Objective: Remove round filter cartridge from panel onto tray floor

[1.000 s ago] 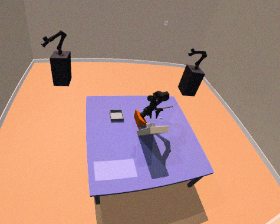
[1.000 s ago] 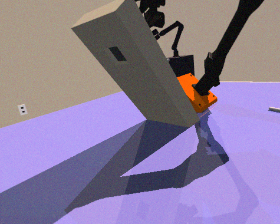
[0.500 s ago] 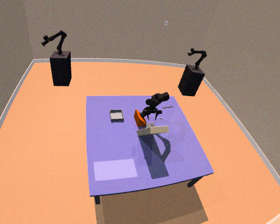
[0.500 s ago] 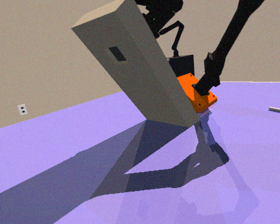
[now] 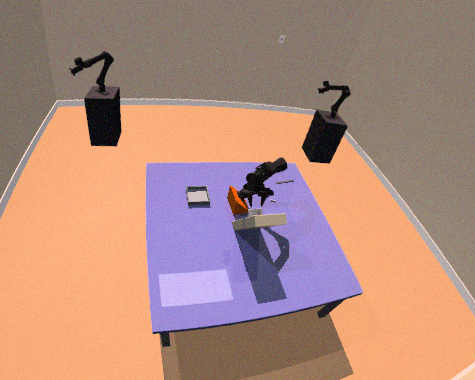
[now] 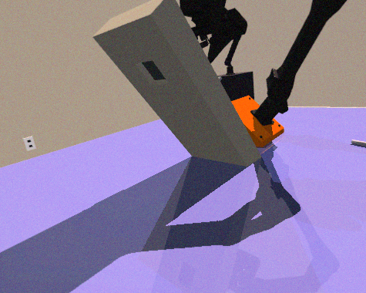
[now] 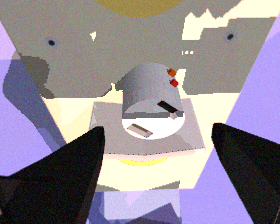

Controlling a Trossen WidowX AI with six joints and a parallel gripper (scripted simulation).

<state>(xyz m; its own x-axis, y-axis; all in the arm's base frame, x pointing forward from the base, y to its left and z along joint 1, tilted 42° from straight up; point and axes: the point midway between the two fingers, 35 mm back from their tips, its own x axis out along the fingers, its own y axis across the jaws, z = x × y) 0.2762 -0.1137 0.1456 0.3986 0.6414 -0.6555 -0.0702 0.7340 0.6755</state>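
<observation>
The round grey filter cartridge is 4 cm below my gripper tip and 2 cm ahead of it. From my gripper tip the other things lie so: grey tray 31 cm behind, 30 cm to the right, 24 cm below.
</observation>
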